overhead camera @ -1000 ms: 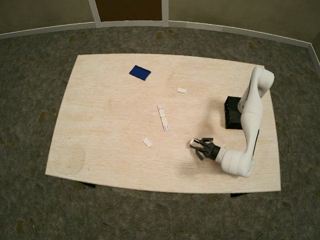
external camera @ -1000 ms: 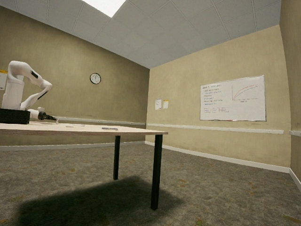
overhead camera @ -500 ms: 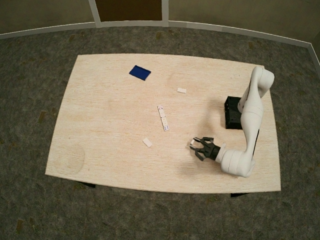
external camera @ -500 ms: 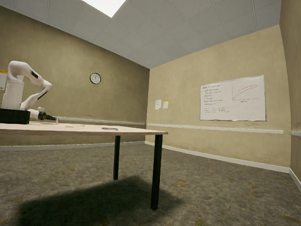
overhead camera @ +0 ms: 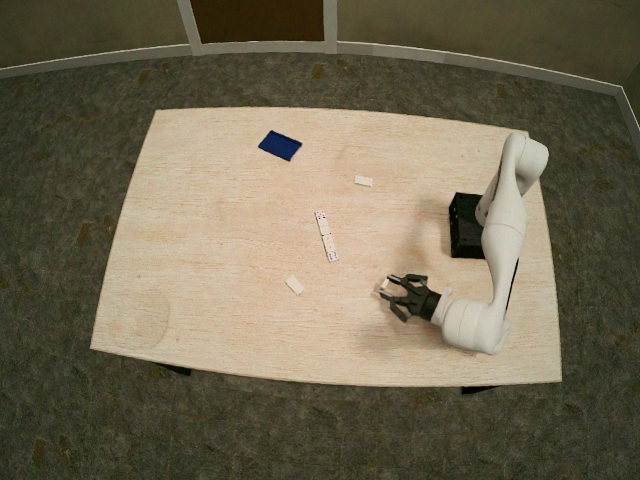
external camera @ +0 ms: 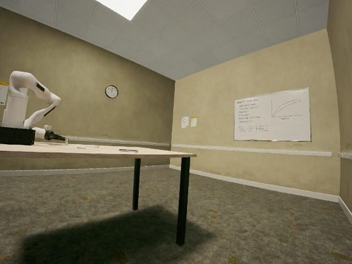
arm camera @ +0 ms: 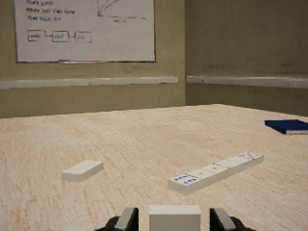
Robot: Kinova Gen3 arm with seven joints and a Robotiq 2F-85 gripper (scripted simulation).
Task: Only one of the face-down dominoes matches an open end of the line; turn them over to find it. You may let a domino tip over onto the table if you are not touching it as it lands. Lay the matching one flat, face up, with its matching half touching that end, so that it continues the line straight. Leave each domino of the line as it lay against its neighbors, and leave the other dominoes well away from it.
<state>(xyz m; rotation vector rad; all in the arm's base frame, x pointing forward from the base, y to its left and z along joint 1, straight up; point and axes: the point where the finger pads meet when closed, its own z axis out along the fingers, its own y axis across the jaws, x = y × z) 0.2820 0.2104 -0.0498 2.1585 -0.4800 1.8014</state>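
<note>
The white domino is 2 cm below my hand, 1 cm to the right of it and 1 cm ahead of it.
</note>
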